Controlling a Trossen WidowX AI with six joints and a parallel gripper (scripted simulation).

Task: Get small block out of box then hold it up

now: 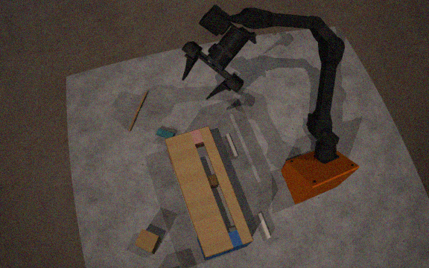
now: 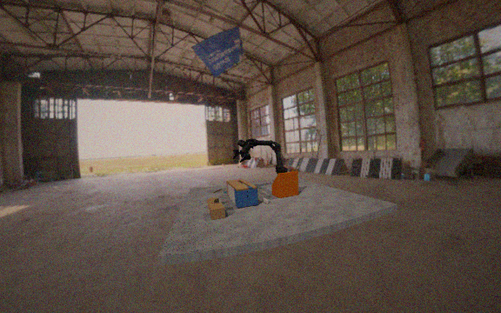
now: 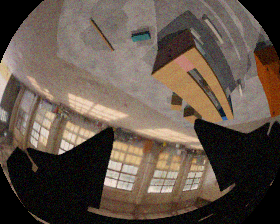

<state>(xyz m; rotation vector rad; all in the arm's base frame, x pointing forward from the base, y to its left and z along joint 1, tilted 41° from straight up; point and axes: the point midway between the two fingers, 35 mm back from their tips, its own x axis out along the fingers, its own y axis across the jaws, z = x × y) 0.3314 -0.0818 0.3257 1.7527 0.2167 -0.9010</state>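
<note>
My gripper tip is 20 mm short of the brown block, 200 mm to the right of it and 210 mm above it. Round my gripper tip: orange stick (170 mm ahead, 170 mm to the right, 290 mm below).
</note>
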